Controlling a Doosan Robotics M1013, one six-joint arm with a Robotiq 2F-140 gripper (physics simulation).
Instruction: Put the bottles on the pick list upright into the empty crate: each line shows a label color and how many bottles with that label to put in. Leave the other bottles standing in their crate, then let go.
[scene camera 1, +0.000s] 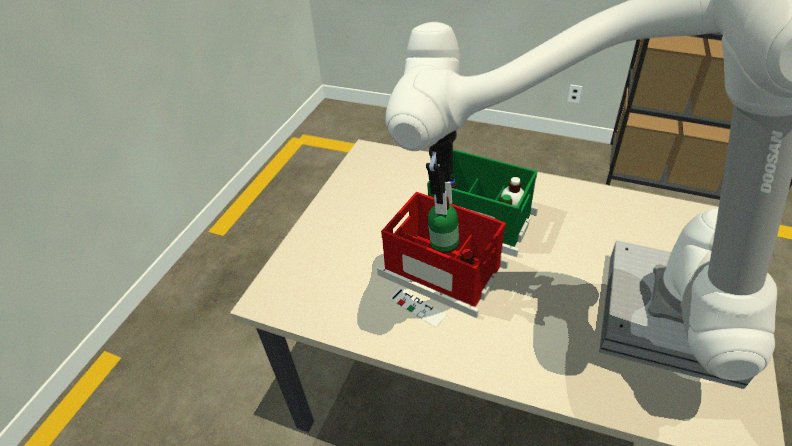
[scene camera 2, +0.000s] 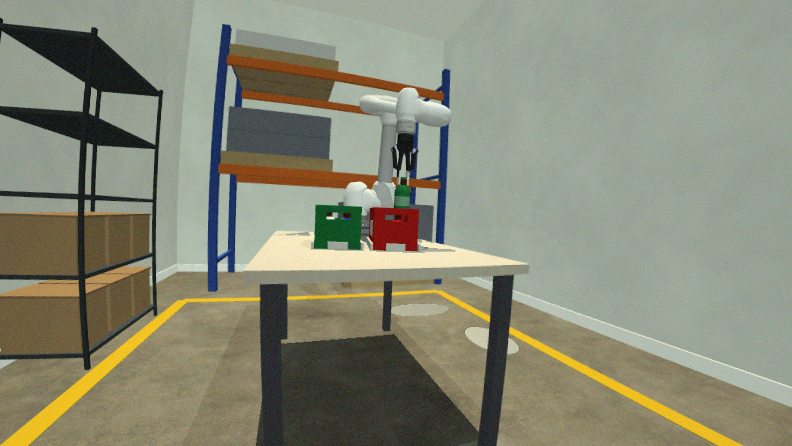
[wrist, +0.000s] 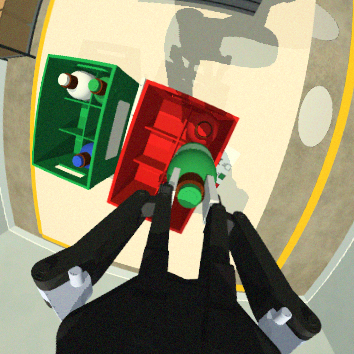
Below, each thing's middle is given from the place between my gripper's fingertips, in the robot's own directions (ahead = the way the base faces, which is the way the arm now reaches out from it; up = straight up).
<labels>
Now: hand 70 mm past the red bottle (wrist: 201, 127) and 200 mm above it. Also, from my hand: pick list (scene camera 1: 422, 309): 30 mm ahead, 100 mm to the left, 290 mm below; white bottle (wrist: 76, 83): 100 mm behind, 330 mm to the right, 200 mm below.
</labels>
